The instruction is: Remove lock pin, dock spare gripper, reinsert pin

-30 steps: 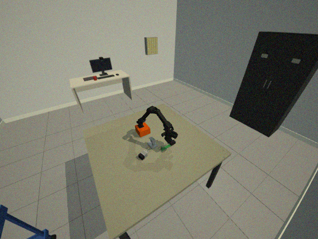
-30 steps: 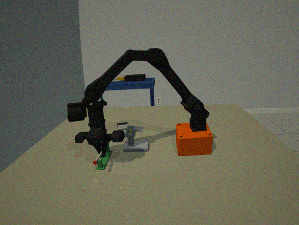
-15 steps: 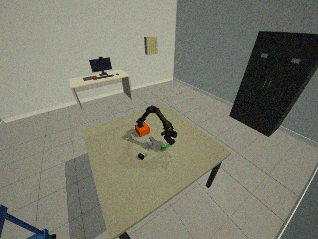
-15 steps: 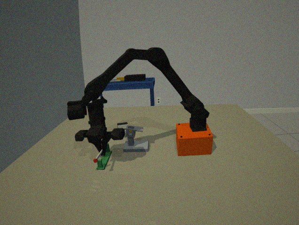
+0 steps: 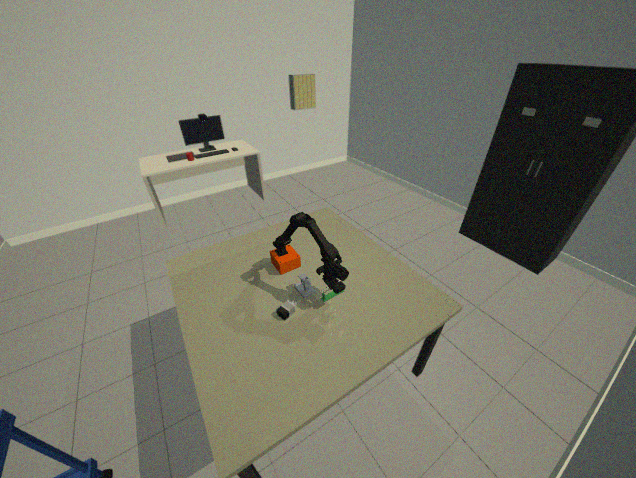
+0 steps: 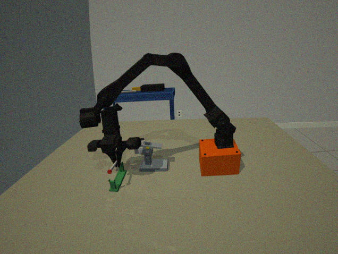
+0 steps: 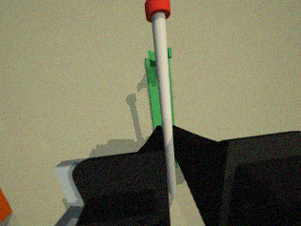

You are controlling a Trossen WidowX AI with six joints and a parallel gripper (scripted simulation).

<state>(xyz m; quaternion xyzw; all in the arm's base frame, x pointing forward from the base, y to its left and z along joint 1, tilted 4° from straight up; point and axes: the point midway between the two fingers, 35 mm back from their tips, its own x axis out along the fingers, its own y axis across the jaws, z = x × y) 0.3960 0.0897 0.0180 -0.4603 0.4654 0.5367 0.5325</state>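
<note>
My gripper tip is 10 mm to the right of the green cradle and 30 mm above it. From my gripper tip the other things lie so: socket: 110 mm behind, 100 mm to the right; then spare gripper: 40 mm behind, 250 mm to the right, 30 mm below.
</note>
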